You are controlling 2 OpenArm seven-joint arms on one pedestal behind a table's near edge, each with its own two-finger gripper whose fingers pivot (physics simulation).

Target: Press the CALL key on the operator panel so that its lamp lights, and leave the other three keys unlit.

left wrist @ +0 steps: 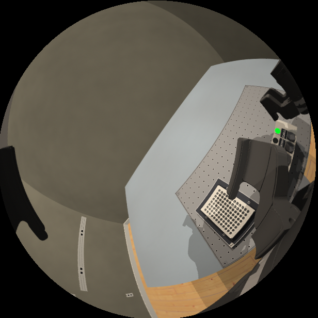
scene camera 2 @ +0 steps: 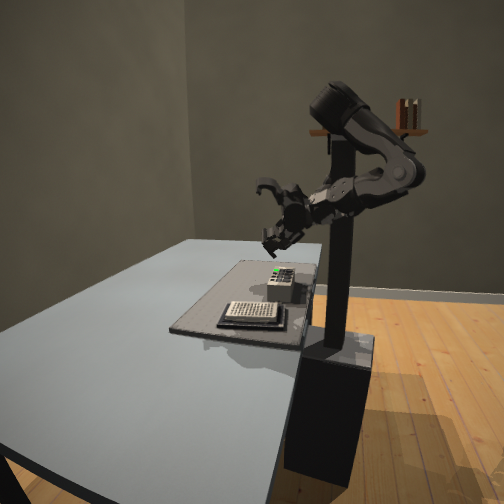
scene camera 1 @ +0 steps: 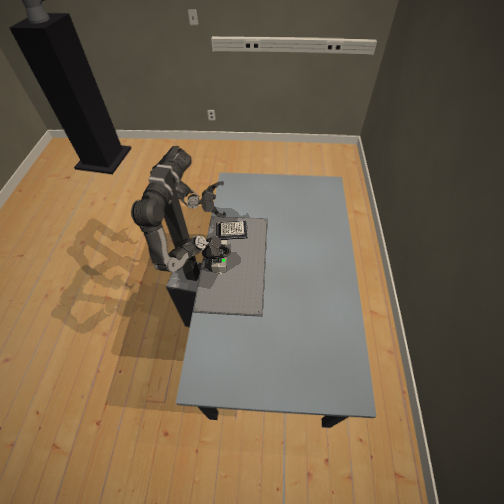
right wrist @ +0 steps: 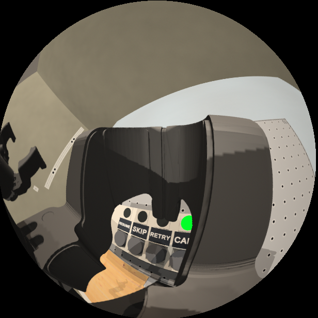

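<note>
The light operator panel (scene camera 1: pixel 219 268) (scene camera 2: pixel 281 292) (right wrist: pixel 134 223) stands on the perforated board. Its CALL lamp (scene camera 1: pixel 223 260) (scene camera 2: pixel 276 270) (left wrist: pixel 277 131) (right wrist: pixel 187 223) is lit green. In the right wrist view the RESUME lamp (right wrist: pixel 127 213) and SKIP lamp (right wrist: pixel 142 216) are dark, as is the visible part of the RETRY lamp (right wrist: pixel 162 223) behind the fingertips. The CALL key (right wrist: pixel 178 259) is partly hidden by the gripper. My right gripper (scene camera 2: pixel 273 255) (left wrist: pixel 276 118) (right wrist: pixel 165 219) is shut and empty, above the panel and apart from it. My left gripper (scene camera 1: pixel 222 199) (scene camera 2: pixel 263 211) (left wrist: pixel 137 215) is wide open and empty, well above the table.
The perforated board (scene camera 1: pixel 240 295) (scene camera 2: pixel 200 320) (left wrist: pixel 215 150) lies along the table edge at the robot's side. A light plate with many holes (scene camera 1: pixel 233 228) (scene camera 2: pixel 251 310) (left wrist: pixel 227 211) sits in a dark holder beside the panel. The blue-grey table (scene camera 1: pixel 310 300) (scene camera 2: pixel 125 360) extends beyond the board.
</note>
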